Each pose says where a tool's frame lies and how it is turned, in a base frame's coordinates. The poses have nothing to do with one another.
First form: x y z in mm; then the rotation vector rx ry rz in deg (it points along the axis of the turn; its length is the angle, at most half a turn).
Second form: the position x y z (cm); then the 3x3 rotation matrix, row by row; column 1 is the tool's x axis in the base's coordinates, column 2 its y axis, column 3 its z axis. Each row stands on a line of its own. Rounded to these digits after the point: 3 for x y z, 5 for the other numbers.
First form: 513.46 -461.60 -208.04 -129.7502 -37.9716 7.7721
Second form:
51.346 -46.160 -20.804
0.85973 0.41974 -0.29100
0.50032 -0.57759 0.64504
0.10267 -0.70015 -0.70658

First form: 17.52 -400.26 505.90 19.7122 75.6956 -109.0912
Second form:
1.752 -40.026 50.590
-0.66101 0.72284 0.20143
-0.44169 -0.15780 -0.88318
-0.60661 -0.67276 0.42358

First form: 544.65 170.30 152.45 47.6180 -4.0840 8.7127
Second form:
54.465 17.030 15.245
0.98672 -0.16238 -0.00355
0.10660 0.66396 -0.74013
0.12253 0.72993 0.67245

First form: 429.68 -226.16 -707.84 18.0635 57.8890 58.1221
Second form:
42.968 -22.616 -70.784
0.14598 -0.55545 0.81864
0.82086 0.52986 0.21314
-0.55215 0.64088 0.53330

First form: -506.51 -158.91 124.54 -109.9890 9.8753 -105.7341
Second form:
-50.651 -15.891 12.454
0.08811 0.22734 0.96982
-0.40300 -0.88223 0.24342
0.91095 -0.41229 0.01389

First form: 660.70 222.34 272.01 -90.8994 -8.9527 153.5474
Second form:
66.070 22.234 27.201
-0.48208 0.03090 -0.87558
0.07107 -0.99471 -0.07423
-0.87324 -0.09801 0.47733

